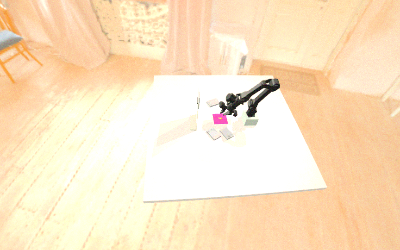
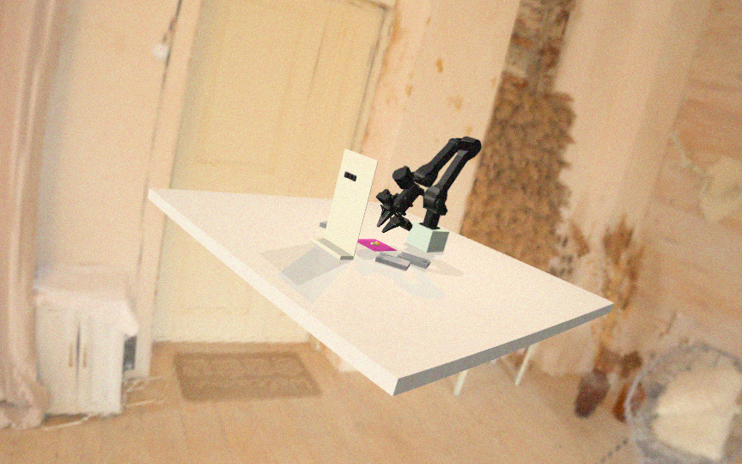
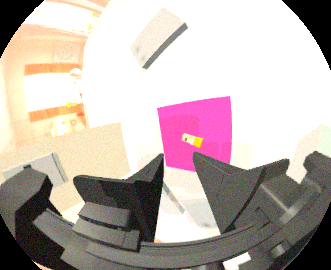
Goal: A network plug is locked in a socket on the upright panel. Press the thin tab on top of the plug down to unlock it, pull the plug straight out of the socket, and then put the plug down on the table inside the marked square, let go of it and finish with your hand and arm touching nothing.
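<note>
The plug lies 5 cm below my gripper tip. The rest, counted from my gripper tip: upright panel (22 cm ahead, 9 cm above, 1 cm to the right); magenta marked square (6 cm below).
</note>
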